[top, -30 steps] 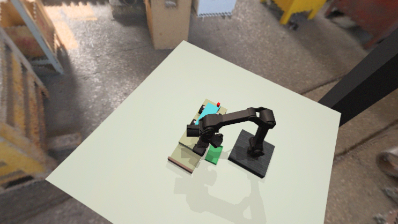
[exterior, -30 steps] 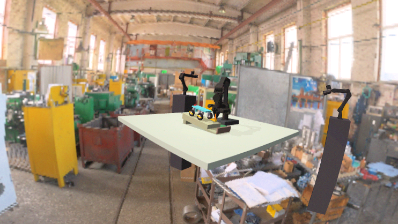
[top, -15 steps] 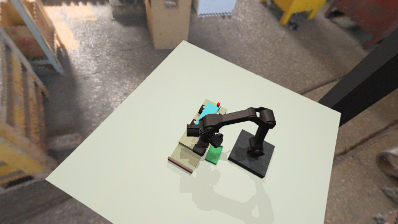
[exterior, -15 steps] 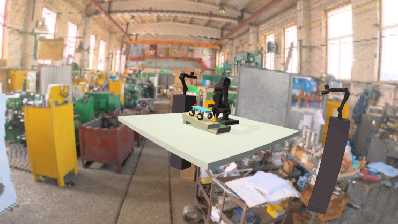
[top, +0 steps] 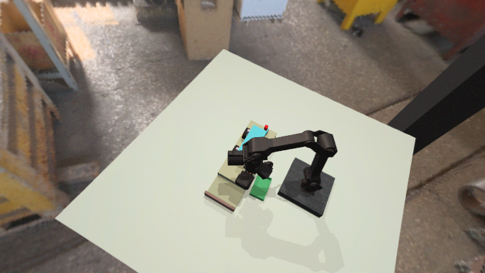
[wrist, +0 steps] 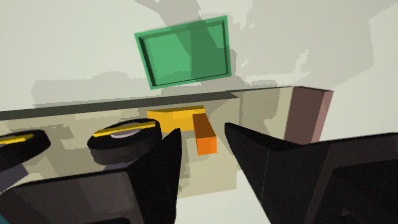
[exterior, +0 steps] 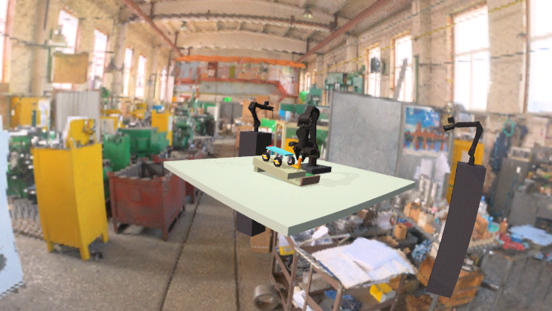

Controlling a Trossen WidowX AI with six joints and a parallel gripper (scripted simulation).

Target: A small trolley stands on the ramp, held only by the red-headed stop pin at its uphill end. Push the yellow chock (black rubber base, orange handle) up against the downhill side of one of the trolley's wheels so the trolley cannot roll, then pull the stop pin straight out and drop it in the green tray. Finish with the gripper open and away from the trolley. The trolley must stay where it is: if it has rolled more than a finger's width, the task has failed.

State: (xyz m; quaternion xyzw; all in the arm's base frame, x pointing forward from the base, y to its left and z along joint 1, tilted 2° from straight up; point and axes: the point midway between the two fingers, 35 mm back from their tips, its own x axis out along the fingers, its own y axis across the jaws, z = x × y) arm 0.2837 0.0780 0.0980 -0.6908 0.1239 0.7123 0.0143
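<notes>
My gripper tip is 2 cm to the left of the yellow chock and 2 cm above it. Round my gripper tip: ramp (4 cm ahead, 13 cm to the right, 6 cm below); green tray (7 cm behind, 11 cm below); trolley (4 cm ahead, 14 cm to the right, 1 cm above).
</notes>
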